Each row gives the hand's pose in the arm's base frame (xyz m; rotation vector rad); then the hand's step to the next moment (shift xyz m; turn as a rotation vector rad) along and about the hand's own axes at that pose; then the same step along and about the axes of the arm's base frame.
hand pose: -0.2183 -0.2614 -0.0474 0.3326 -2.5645 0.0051
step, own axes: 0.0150 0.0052 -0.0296 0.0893 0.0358 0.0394
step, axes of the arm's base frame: 0.0020 0.0036 0.0333 -0.1022 0.0109 0.0156
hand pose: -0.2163 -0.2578 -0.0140 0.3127 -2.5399 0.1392
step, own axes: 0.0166 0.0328 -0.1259 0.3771 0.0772 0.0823
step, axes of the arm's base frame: 0.0450 0.0494 0.1129 -0.3684 -0.0115 0.1381
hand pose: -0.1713 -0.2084 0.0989 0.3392 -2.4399 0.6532
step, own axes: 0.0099 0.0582 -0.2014 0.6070 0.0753 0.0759
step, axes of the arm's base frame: 0.0654 0.1538 0.1269 -0.5479 -0.0304 0.2807
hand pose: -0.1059 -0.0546 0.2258 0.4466 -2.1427 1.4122
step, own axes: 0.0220 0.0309 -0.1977 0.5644 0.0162 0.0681
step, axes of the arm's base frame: 0.0146 0.1939 0.0520 -0.4798 -0.0475 0.3017
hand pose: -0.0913 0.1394 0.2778 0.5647 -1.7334 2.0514
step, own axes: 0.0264 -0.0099 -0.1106 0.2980 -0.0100 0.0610
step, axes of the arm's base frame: -0.0225 0.1117 0.0057 -0.2420 -0.0469 0.1784
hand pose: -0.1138 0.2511 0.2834 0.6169 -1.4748 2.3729
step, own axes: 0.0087 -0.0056 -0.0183 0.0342 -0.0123 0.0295
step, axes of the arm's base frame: -0.0089 0.0190 0.0016 -0.0181 -0.0207 0.0379
